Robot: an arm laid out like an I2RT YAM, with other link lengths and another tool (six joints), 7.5 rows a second.
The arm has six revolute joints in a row. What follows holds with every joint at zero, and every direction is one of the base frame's. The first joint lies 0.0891 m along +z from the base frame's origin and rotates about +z. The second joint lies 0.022 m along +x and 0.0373 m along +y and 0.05 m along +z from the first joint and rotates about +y. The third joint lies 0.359 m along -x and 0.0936 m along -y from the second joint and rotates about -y. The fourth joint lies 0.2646 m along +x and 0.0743 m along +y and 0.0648 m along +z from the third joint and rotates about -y. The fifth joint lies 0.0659 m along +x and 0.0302 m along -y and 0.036 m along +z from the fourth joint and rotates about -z. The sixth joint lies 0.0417 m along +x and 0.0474 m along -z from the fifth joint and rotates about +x. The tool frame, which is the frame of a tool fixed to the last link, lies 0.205 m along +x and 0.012 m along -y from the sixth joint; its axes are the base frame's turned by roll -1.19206, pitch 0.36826 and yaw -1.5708 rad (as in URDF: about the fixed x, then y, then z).
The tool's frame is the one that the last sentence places.
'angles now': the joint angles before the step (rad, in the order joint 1, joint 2, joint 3, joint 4, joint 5, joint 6). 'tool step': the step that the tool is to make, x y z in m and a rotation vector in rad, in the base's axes. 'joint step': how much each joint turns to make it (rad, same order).
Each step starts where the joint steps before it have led.
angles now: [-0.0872, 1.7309, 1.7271, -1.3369, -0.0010, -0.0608]
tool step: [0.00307, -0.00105, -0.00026, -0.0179, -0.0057, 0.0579]
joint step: [0.0000, 0.0000, -0.0035, 0.0108, 0.0035, -0.0603]
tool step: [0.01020, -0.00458, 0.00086, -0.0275, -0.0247, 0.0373]
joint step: [0.0000, 0.0042, 0.0001, 0.0316, 0.0152, -0.0424]
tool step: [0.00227, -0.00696, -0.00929, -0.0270, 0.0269, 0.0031]
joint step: [0.0001, 0.0248, 0.0000, 0.0007, 0.0275, -0.0103]
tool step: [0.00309, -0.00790, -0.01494, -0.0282, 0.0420, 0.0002]
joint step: [-0.0001, 0.0393, 0.0000, 0.0004, 0.0309, -0.0072]
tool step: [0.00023, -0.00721, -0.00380, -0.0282, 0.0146, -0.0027]
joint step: [0.0000, 0.0118, -0.0001, 0.0001, 0.0293, -0.0031]
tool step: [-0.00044, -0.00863, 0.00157, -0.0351, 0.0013, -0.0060]
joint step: [0.0001, 0.0001, 0.0001, 0.0018, 0.0356, -0.0007]
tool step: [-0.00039, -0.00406, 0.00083, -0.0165, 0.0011, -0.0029]
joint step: [0.0000, 0.0000, 0.0001, 0.0003, 0.0168, -0.0004]
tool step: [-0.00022, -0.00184, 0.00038, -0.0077, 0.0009, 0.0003]
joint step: [-0.0001, -0.0001, -0.0001, 0.0001, 0.0075, -0.0019]
